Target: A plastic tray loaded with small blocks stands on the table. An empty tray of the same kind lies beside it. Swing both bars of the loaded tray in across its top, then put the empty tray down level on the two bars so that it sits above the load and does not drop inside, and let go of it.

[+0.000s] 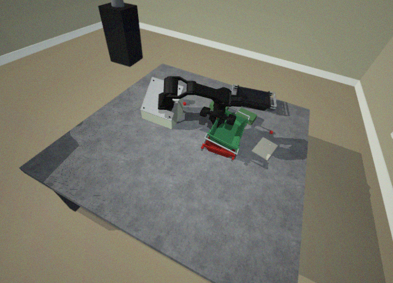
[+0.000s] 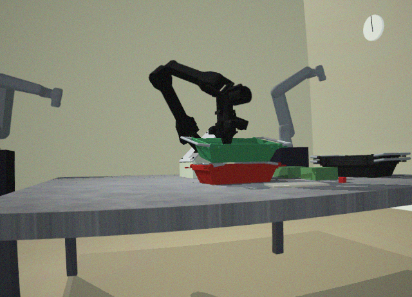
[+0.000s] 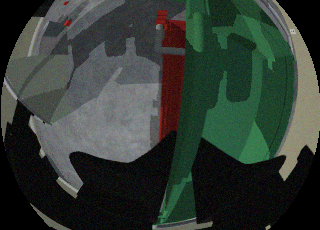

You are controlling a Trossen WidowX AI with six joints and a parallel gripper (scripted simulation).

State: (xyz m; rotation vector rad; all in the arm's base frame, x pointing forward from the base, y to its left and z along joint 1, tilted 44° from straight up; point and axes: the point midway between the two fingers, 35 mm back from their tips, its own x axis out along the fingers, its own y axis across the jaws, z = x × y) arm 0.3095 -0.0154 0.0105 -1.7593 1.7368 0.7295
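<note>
My gripper tip is 7 cm short of the green tray and 2 cm below it. The rest, counted from my gripper tip: pale flat card: 30 cm ahead, 7 cm to the left, 10 cm below; then small red cube: 32 cm ahead, 22 cm to the left, 9 cm below.
</note>
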